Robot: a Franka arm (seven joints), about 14 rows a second.
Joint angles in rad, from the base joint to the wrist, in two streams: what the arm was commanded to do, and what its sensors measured. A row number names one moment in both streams.
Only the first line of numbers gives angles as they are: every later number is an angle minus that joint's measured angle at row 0.
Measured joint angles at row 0:
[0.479 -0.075 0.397 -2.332 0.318 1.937 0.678]
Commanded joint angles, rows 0 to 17:
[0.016 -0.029 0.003 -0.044 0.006 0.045 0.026]
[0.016 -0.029 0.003 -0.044 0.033 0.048 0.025]
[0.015 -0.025 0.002 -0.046 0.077 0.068 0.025]
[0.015 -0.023 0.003 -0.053 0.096 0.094 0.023]
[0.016 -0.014 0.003 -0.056 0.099 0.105 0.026]
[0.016 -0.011 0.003 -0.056 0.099 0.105 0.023]
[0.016 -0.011 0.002 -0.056 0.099 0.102 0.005]
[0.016 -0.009 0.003 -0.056 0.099 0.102 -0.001]
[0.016 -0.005 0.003 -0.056 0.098 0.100 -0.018]
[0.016 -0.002 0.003 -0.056 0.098 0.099 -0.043]
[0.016 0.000 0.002 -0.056 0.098 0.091 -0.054]
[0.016 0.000 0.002 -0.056 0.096 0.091 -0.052]
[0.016 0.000 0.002 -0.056 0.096 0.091 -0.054]
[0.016 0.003 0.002 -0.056 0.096 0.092 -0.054]
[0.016 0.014 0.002 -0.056 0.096 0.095 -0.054]
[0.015 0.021 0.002 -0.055 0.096 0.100 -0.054]
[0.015 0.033 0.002 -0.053 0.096 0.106 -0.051]
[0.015 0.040 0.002 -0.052 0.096 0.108 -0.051]
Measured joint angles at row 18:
[0.020 0.023 0.000 -0.049 0.082 0.083 -0.023]
